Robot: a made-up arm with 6 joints. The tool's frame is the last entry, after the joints. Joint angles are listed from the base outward. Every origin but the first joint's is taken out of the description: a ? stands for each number. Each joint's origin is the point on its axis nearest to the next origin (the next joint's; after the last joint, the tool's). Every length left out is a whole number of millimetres.
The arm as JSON. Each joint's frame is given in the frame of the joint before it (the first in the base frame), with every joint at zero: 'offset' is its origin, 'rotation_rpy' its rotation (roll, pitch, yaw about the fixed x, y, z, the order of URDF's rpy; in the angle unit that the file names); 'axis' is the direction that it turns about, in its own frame. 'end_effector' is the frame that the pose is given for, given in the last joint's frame.
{
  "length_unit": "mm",
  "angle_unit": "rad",
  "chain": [
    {
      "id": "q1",
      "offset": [
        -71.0,
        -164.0,
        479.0
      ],
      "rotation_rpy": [
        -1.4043,
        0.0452,
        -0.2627
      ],
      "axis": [
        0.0,
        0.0,
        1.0
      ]
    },
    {
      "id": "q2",
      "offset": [
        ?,
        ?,
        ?
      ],
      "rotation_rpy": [
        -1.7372,
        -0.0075,
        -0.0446
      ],
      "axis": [
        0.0,
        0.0,
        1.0
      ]
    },
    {
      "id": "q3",
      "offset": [
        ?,
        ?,
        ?
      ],
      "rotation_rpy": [
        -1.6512,
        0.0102,
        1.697
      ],
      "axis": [
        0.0,
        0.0,
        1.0
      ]
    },
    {
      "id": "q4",
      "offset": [
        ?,
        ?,
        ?
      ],
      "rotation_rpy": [
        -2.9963,
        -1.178,
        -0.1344
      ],
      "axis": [
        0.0,
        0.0,
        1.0
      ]
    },
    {
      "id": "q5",
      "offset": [
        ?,
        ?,
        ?
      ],
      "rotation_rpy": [
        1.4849,
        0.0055,
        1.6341
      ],
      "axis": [
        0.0,
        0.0,
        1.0
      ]
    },
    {
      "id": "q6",
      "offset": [
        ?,
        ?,
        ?
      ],
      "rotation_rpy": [
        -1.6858,
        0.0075,
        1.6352
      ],
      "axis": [
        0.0,
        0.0,
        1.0
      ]
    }
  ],
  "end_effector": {
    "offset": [
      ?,
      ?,
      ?
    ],
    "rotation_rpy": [
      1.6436,
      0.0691,
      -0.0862
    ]
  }
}
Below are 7 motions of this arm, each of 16 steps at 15 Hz.
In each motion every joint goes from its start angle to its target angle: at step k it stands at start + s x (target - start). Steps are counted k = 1, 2, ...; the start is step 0. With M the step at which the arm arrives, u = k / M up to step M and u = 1 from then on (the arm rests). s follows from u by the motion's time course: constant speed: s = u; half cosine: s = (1 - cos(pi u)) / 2; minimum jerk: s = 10 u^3 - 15 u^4 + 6 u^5.
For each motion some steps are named. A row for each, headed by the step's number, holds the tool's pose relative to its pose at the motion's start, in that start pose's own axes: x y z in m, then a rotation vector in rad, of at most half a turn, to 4 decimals.
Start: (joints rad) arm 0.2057 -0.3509 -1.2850 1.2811 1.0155 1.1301
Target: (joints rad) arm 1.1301 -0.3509 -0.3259 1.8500 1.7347 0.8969
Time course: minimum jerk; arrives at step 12
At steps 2, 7, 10, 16:
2: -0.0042 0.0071 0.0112 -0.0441 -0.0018 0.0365
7: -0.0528 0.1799 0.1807 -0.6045 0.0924 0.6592
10: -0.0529 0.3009 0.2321 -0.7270 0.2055 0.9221
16: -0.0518 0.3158 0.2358 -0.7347 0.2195 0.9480

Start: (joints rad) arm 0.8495 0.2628 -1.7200 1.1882 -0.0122 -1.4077
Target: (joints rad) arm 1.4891 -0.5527 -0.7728 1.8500 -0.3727 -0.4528
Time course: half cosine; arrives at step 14
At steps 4, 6, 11, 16:
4: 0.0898 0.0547 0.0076 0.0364 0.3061 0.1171
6: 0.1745 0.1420 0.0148 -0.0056 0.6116 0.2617
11: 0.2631 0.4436 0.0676 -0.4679 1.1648 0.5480
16: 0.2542 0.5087 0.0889 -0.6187 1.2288 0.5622

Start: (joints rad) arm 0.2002 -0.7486 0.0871 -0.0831 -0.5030 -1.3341
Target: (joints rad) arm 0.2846 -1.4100 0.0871 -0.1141 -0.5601 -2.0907
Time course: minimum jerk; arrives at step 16
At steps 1, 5, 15, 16:
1: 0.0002 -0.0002 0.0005 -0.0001 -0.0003 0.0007
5: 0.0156 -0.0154 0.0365 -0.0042 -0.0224 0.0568
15: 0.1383 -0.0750 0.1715 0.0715 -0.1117 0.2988
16: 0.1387 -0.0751 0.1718 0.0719 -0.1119 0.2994

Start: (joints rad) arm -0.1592 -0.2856 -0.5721 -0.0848 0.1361 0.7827
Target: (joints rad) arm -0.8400 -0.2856 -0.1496 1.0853 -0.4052 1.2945
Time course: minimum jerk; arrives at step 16
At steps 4, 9, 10, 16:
4: 0.0371 -0.0110 -0.0063 0.0930 0.0692 0.1231
9: 0.2564 0.0119 -0.0633 0.4244 0.6023 0.7926
10: 0.3026 0.0381 -0.0811 0.4562 0.7496 0.9438
16: 0.3989 0.1375 -0.1319 0.4561 1.1610 1.3309

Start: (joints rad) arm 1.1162 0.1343 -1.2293 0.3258 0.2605 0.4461
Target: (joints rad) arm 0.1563 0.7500 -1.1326 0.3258 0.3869 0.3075
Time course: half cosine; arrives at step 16
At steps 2, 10, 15, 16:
2: 0.0082 -0.0082 -0.0172 0.0393 0.0075 0.0215
10: 0.0776 -0.0191 -0.3579 0.7725 0.0079 0.2596
15: 0.0651 0.0583 -0.5007 1.1225 -0.0668 0.2668
16: 0.0644 0.0615 -0.5048 1.1337 -0.0699 0.2657

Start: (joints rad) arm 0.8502 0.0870 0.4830 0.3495 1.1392 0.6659
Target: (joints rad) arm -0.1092 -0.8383 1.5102 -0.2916 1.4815 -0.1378
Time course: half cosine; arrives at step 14
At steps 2, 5, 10, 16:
2: 0.0079 -0.0060 -0.0112 -0.0067 -0.0309 0.0818
5: 0.0545 -0.0440 -0.0593 -0.0658 -0.1981 0.4958
10: 0.2306 -0.1458 -0.1099 -0.3826 -0.5837 1.5463
16: 0.3051 -0.1655 -0.0978 -0.5704 -0.6620 1.9361

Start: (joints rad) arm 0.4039 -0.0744 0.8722 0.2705 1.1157 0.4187
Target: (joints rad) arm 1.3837 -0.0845 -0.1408 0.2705 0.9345 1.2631
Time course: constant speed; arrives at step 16
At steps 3, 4, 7, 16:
3: -0.0007 0.0644 0.0731 0.1484 0.2131 -0.2473
4: 0.0029 0.0819 0.0986 0.1998 0.2875 -0.3278
7: 0.0232 0.1220 0.1752 0.3598 0.5169 -0.5648
16: 0.1235 0.1462 0.3693 0.8825 1.1768 -1.2611

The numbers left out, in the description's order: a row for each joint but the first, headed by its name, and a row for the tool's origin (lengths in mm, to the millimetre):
q2: -25.0 366.0 0.0
q3: 196.0 -149.0 0.0
q4: -78.0 -31.0 0.0
q5: 1.0 13.0 0.0
q6: 8.0 -21.0 0.0
tool: -74.0 -110.0 0.0

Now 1 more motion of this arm.
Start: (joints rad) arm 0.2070 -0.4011 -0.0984 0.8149 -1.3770 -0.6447
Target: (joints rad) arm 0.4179 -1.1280 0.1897 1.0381 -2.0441 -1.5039
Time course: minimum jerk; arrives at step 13
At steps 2, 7, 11, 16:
2: -0.0036 -0.0008 0.0052 -0.0332 -0.0219 -0.0119
7: -0.0705 -0.0111 0.0784 -0.7281 -0.4179 -0.0990
11: -0.1203 -0.0323 0.1197 -1.2876 -0.6194 0.0312
16: -0.1241 -0.0344 0.1232 -1.3278 -0.6285 0.0476

